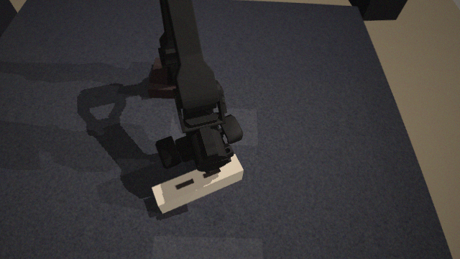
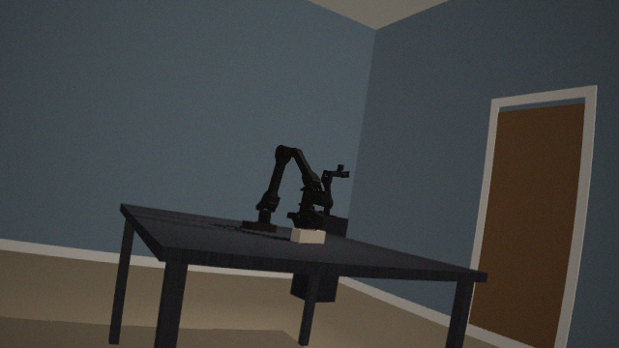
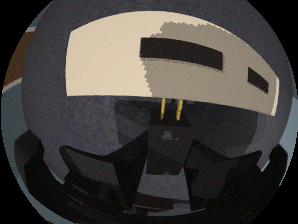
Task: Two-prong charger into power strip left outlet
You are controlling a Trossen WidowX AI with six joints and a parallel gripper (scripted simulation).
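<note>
Right now the two-prong charger is 20 mm ahead of my gripper tip, 10 mm to the left of it and 10 mm above it.
</note>
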